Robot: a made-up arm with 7 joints. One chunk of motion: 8 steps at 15 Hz.
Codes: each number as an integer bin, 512 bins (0 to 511) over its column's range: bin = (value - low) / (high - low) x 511, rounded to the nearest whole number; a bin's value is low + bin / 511 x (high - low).
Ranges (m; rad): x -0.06..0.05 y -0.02..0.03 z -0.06..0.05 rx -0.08..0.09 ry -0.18..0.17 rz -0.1..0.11
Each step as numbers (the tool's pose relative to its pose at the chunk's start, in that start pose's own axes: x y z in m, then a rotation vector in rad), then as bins.
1 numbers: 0.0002 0.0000 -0.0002 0.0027 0.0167 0.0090
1 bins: 280 204 278 249 287 265
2 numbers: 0.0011 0.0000 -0.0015 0.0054 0.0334 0.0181
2 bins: 284 204 272 257 312 287
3 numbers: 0.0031 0.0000 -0.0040 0.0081 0.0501 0.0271
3 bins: 293 204 260 265 336 309
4 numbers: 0.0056 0.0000 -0.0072 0.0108 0.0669 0.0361
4 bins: 305 204 245 273 360 331
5 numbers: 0.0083 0.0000 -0.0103 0.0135 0.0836 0.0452
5 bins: 317 204 231 281 385 353
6 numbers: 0.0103 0.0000 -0.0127 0.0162 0.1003 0.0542
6 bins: 327 204 220 289 409 375
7 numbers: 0.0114 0.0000 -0.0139 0.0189 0.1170 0.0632
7 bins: 332 204 214 297 434 397
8 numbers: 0.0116 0.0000 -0.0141 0.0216 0.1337 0.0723
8 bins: 333 204 213 305 458 419
